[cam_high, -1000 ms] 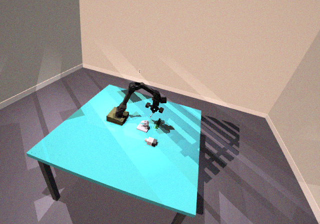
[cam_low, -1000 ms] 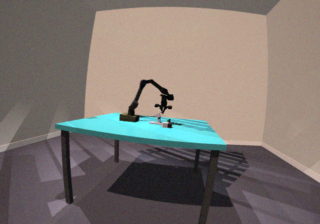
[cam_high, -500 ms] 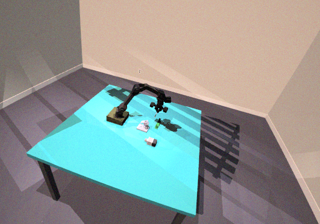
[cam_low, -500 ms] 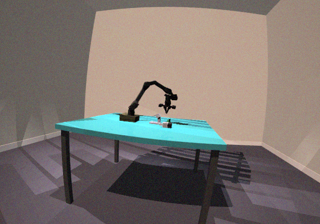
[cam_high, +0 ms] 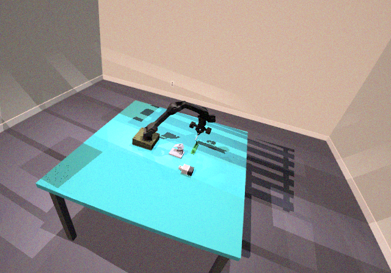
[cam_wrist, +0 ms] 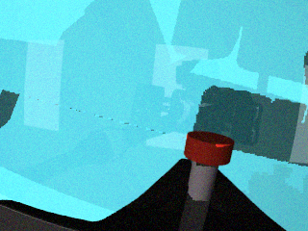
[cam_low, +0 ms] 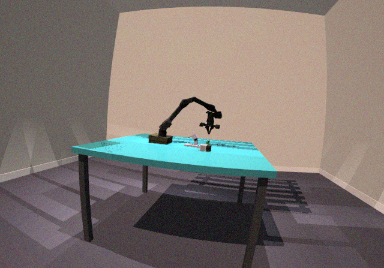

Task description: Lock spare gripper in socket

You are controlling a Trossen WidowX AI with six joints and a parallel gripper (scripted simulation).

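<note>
The green pad lies 10 mm behind my gripper tip, 100 mm to the right of it and 70 mm below it. Also, from my gripper tip: spare gripper (50 mm behind, 380 mm to the right, 70 mm below); mount (140 mm behind, 200 mm to the right, 40 mm below).
</note>
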